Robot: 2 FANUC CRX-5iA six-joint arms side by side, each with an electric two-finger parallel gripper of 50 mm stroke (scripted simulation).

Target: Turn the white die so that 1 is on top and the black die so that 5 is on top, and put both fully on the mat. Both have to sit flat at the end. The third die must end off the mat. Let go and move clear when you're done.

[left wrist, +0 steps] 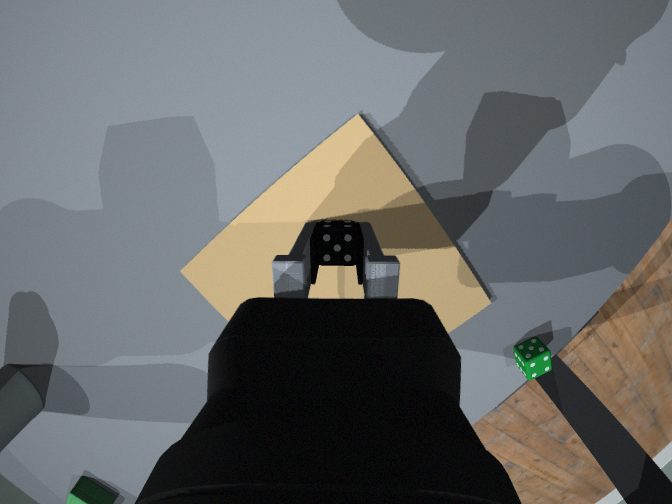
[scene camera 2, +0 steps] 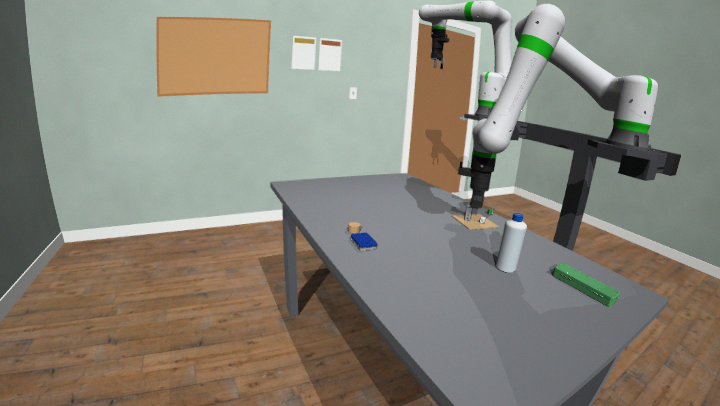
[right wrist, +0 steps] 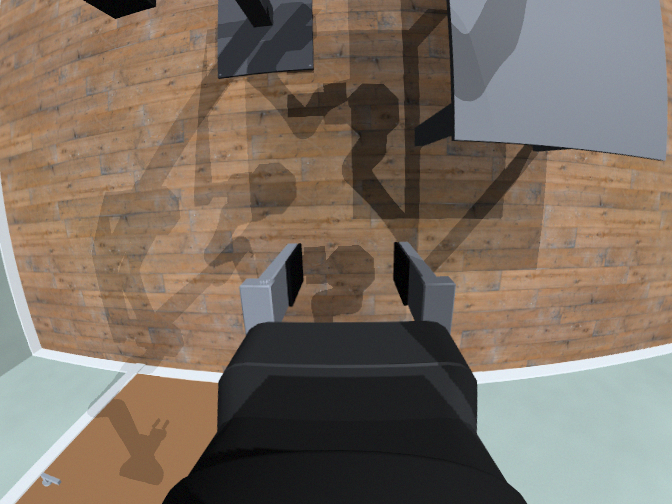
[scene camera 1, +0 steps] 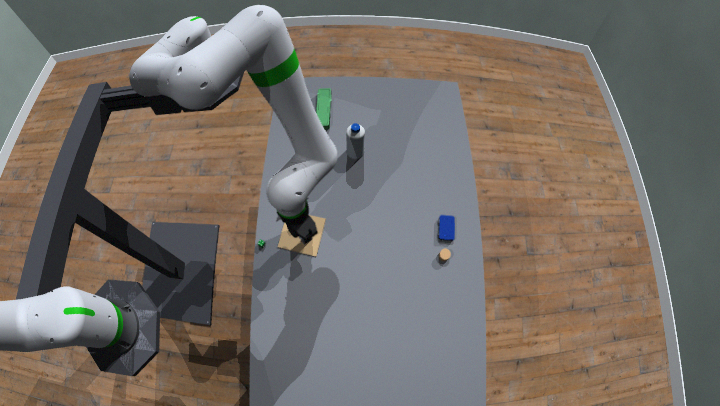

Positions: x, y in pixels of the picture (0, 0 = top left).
Scene:
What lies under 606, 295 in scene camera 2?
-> A green box.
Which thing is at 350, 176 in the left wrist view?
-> A tan mat.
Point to a tan mat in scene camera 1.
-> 287, 241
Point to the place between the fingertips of my right gripper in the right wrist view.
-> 347, 261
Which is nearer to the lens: the green die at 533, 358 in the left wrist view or the black die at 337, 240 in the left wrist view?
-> The black die.

